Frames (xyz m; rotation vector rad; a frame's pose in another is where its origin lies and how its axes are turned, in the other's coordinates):
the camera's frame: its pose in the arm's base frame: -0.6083 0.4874 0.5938 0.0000 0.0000 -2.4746
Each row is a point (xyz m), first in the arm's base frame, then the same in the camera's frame.
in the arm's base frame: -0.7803 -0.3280 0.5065
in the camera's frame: 0.6396 0.5342 -0.0873
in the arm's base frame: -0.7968 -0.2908 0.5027
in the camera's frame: 0.6295 0.4948 -0.0911
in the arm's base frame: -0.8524 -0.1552 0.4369
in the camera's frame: 0.5893 0.3539 -0.1569
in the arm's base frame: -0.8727 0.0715 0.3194
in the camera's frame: 0.4650 0.1632 -0.2744
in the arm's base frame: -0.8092 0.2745 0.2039
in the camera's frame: 0.2895 0.0430 -0.3899
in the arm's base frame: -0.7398 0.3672 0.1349
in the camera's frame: 0.1777 0.0131 -0.4589
